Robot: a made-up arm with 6 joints.
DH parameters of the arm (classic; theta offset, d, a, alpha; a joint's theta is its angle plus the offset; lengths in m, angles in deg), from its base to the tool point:
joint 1: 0 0.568 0 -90
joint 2: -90 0 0.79 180
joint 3: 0 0 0 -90
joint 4: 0 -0.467 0 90
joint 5: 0 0.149 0 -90
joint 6: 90 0 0 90
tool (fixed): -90 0 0 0
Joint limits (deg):
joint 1: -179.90..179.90
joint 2: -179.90..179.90
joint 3: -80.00..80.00
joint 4: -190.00..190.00
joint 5: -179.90..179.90
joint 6: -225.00..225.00
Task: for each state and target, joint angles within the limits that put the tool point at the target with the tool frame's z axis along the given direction. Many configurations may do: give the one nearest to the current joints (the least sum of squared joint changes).
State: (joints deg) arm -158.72 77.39 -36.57 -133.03 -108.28 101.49
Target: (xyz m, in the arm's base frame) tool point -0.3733 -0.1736 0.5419 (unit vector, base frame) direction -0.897 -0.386 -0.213
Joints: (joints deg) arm -155.10 61.83 -45.99 -90.10 -105.06 95.70
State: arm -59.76 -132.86 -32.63 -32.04 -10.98 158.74
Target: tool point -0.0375 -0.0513 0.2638 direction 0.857 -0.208 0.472
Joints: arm -68.47 -179.74 -77.59 -68.87 21.78 197.21
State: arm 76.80 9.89 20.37 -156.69 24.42 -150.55
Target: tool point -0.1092 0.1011 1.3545 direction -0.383 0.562 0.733
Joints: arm 70.23 -30.46 -10.34 -156.81 40.93 -163.20
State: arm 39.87 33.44 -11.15 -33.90 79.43 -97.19
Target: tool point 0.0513 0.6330 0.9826 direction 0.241 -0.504 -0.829
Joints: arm 88.62 20.07 -4.78 -76.02 82.65 -84.00
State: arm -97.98 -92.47 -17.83 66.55 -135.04 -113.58
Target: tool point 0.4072 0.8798 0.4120 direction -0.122 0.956 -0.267
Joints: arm -118.82 -128.60 -8.41 63.12 -131.31 -77.64
